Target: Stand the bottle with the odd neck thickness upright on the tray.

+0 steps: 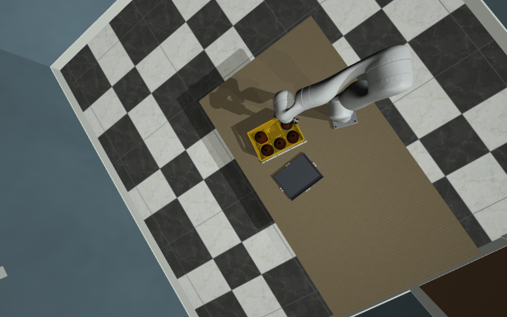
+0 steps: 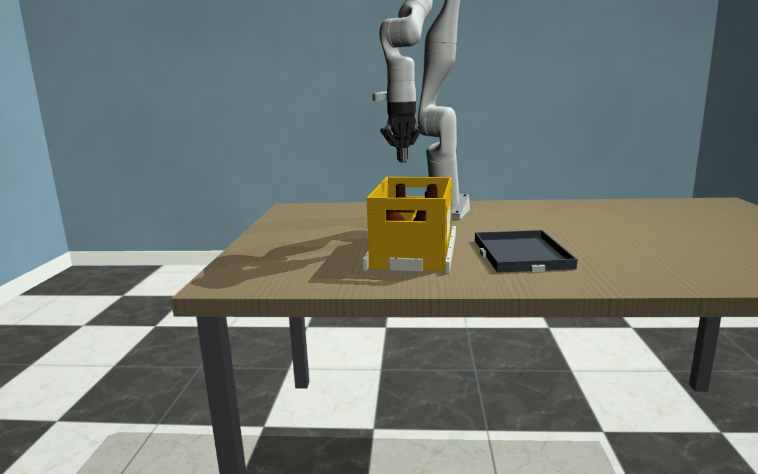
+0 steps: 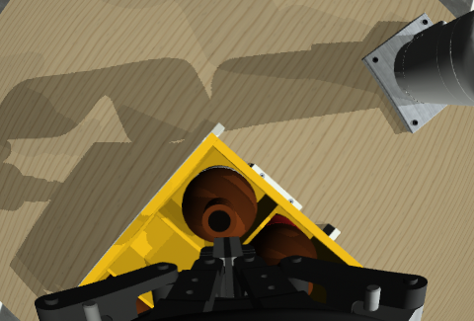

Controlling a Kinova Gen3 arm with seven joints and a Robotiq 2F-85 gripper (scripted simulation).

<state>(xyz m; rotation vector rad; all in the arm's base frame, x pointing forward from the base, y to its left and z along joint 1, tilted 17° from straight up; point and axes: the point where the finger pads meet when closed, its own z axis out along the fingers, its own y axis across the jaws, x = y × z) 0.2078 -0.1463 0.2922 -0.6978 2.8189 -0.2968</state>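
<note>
Now: hand 160 mm above the brown bottle, 80 mm to the right of it and 30 mm short of it. Also, from my hand: yellow crate: 160 mm below, 100 mm ahead, 10 mm to the left; dark tray: 280 mm to the left, 230 mm below, 180 mm ahead.
</note>
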